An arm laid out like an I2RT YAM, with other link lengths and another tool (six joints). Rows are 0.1 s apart.
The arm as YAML. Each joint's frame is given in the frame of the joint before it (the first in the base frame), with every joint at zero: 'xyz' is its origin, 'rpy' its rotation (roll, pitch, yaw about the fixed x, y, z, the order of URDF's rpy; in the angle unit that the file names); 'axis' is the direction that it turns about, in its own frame. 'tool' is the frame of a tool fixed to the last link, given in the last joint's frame.
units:
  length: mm
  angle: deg
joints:
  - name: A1
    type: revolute
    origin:
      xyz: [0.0, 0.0, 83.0]
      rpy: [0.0, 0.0, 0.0]
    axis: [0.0, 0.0, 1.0]
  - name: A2
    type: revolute
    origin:
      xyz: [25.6, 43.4, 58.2]
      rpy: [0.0, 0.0, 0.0]
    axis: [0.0, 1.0, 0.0]
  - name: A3
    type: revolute
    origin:
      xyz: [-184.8, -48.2, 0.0]
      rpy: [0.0, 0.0, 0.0]
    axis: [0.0, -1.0, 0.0]
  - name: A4
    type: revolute
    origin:
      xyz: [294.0, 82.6, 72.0]
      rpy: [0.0, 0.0, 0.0]
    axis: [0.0, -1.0, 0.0]
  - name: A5
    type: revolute
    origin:
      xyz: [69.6, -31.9, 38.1]
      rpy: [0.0, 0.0, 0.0]
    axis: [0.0, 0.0, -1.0]
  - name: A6
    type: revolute
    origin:
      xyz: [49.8, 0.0, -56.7]
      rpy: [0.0, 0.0, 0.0]
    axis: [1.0, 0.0, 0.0]
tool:
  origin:
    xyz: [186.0, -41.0, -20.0]
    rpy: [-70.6, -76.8, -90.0]
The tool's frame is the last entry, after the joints.
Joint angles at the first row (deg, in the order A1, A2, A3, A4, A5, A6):
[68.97, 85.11, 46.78, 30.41, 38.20, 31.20]
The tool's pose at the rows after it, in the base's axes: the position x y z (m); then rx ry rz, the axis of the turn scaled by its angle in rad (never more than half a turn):
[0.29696 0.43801 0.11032 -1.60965 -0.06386 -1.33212]
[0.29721 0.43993 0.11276 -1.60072 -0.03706 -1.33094]
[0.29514 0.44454 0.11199 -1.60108 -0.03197 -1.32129]
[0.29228 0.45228 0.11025 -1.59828 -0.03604 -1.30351]
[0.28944 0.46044 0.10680 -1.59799 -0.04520 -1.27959]
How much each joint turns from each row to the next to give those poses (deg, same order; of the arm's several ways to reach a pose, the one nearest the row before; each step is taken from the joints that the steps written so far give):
[0.19, 0.86, 0.90, -0.08, 0.93, 0.71]
[0.21, 0.61, 1.04, -0.30, 0.72, 1.20]
[0.40, 0.96, 1.10, -0.48, 0.12, 0.69]
[0.39, 1.35, 1.22, -0.07, -0.51, 0.53]
[0.22, 1.33, 1.06, -0.11, -1.04, 0.51]

